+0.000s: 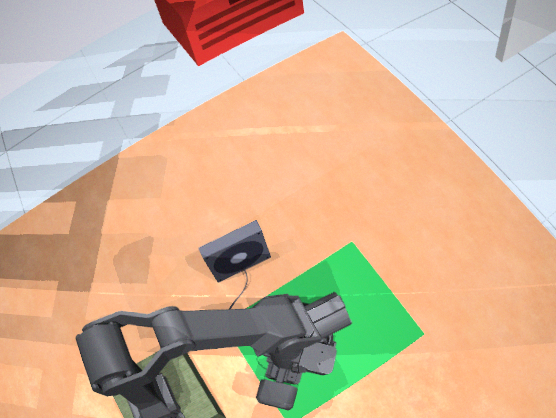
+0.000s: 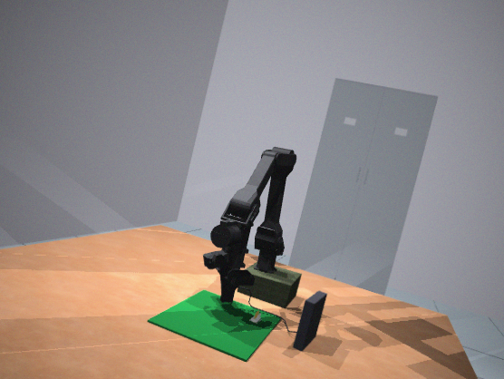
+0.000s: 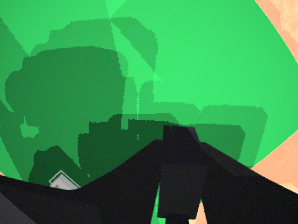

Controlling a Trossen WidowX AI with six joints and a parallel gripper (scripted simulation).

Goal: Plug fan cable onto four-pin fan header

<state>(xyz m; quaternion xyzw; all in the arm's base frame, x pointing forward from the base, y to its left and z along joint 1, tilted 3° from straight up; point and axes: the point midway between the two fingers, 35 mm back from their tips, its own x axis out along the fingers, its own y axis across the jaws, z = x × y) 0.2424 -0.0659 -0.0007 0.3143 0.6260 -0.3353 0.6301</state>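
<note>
Now: gripper tip 100 mm to the right of the white four-pin header, 30 mm short of it and 30 mm above it. Round my gripper tip: black fan plug (10 mm to the left, 10 mm above); then dark fan (230 mm to the left, 60 mm ahead, 30 mm above); then green board (90 mm ahead, 40 mm below, 20 mm to the left).
</note>
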